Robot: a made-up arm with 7 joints.
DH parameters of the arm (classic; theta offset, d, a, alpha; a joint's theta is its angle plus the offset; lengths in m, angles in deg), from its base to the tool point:
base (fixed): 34.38 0 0.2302 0
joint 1: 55.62 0.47 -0.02 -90
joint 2: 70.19 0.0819 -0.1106 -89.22
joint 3: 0 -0.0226 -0.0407 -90.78
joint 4: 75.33 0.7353 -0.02 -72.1
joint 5: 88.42 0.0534 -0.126 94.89
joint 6: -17.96 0.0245 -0.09 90
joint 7: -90 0 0.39 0
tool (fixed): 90 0.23 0 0
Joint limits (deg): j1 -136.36..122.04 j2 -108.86..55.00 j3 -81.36..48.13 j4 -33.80..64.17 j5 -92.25..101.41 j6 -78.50..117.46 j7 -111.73..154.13
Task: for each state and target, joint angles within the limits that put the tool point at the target. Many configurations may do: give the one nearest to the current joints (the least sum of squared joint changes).
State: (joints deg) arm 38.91 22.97 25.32 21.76 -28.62 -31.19 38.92
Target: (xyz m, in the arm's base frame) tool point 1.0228 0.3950 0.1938
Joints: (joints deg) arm 38.29 11.02 -7.39 30.64 -7.49 -43.50 23.62
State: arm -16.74 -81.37 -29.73 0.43 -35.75 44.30 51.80
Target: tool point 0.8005 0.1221 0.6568
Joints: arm 1.48 -76.60 -32.97 5.83 -49.41 80.53 79.98
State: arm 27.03 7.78 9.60 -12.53 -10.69 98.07 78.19
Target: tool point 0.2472 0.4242 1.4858
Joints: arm 47.15 18.77 48.13 5.93 -40.01 117.46 102.49
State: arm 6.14 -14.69 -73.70 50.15 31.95 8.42 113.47
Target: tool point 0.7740 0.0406 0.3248
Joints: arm -51.53 3.55 -45.00 64.17 14.14 1.09 137.43
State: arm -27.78 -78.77 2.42 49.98 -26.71 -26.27 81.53
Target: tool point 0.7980 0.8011 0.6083
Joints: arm 5.56 -72.03 -28.29 48.46 -20.13 -76.12 97.32
